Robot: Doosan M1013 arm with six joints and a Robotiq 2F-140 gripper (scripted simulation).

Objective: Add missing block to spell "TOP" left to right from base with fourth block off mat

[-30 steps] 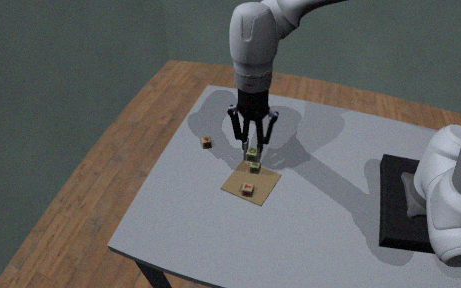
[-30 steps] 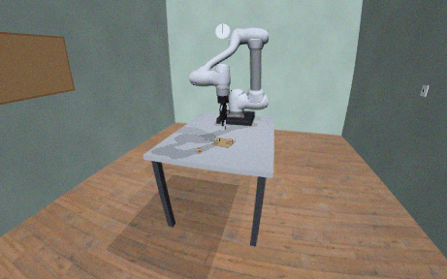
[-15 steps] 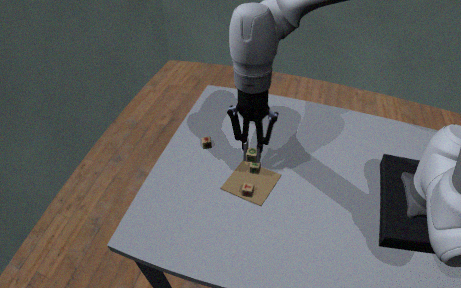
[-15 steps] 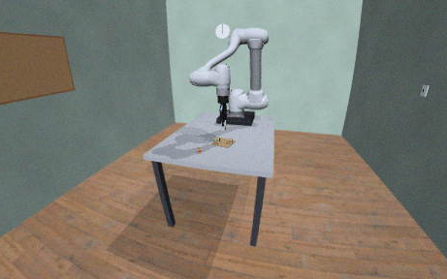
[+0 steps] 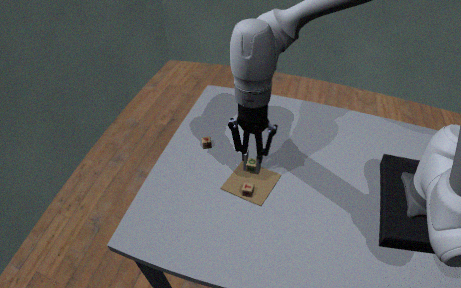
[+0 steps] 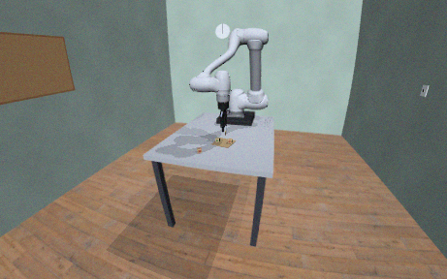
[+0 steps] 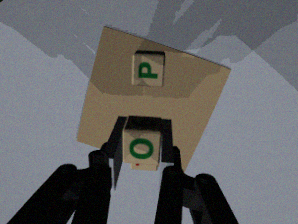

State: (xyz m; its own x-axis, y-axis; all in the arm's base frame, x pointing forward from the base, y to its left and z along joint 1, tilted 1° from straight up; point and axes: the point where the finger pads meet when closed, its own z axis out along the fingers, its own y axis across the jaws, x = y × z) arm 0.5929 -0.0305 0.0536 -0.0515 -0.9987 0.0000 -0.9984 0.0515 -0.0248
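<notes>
Now: the tan mat 9 cm below my hand.
</notes>
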